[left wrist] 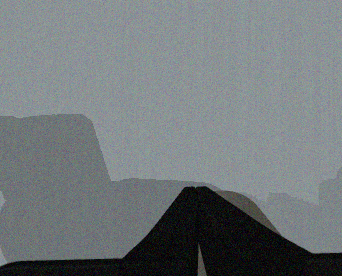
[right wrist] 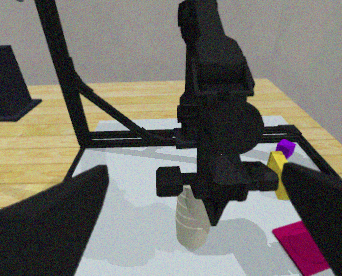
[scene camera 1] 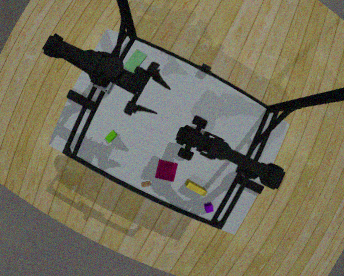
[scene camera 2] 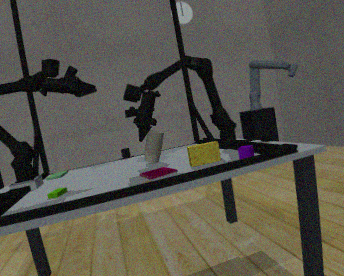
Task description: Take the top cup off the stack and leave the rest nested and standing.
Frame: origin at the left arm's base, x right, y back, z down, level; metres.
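Seen in the pictures: left gripper, fingertip midpoint: (left wrist: 195,197) (right wrist: 213,225) (scene camera 2: 140,141); right gripper, fingertip midpoint: (right wrist: 194,172) (scene camera 1: 163,101) (scene camera 2: 96,88); left arm's base at its link origin: (right wrist: 189,134) (scene camera 2: 228,141); right arm's base at its link origin: (scene camera 1: 103,80) (scene camera 2: 26,180).
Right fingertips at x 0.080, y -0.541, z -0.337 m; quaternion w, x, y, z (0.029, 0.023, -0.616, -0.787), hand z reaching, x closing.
Pixels of each thing's top centre, then the offset from my right fingertips to it. "spot": a spot on its surface instead.
- crimson square at a spot on its surface: (right wrist: 303,247) (scene camera 1: 166,168) spot: dx -0.256, dy +0.131, dz +0.351 m
- yellow block at its top centre: (right wrist: 283,164) (scene camera 2: 202,144) (scene camera 1: 197,189) dx -0.287, dy +0.311, dz +0.289 m
- purple cube at its top centre: (right wrist: 286,143) (scene camera 2: 245,146) (scene camera 1: 209,209) dx -0.368, dy +0.433, dz +0.319 m
- small brown piece at its top centre: (scene camera 1: 145,184) dx -0.379, dy +0.068, dz +0.351 m
- green block at its top centre: (scene camera 2: 57,190) (scene camera 1: 110,136) dx -0.224, dy -0.199, dz +0.344 m
- pale green pad at its top centre: (scene camera 2: 57,174) (scene camera 1: 135,60) dx +0.195, dy -0.255, dz +0.349 m
A beige stack of nested cups (scene camera 2: 154,148) (right wrist: 192,224) stands upright on the table, with rim lines showing in the right wrist view. Part of it (left wrist: 250,205) shows behind the fingers in the left wrist view; it is hidden under the arm in scene camera 1. My left gripper (scene camera 2: 143,140) (left wrist: 195,197) (right wrist: 213,225) is shut and empty, pointing down close beside the upper part of the stack. Whether it touches the cups I cannot tell. My right gripper (scene camera 1: 163,101) (scene camera 2: 95,90) is open and empty, raised high and away from the stack.
A crimson square (scene camera 1: 166,170) (scene camera 2: 159,173) (right wrist: 303,247) lies near the stack. A yellow block (scene camera 1: 196,187) (scene camera 2: 204,154), a purple cube (scene camera 1: 208,207) (scene camera 2: 246,152) and a small brown piece (scene camera 1: 146,183) lie near one edge. A green block (scene camera 1: 111,136) and a pale green pad (scene camera 1: 135,60) lie farther left.
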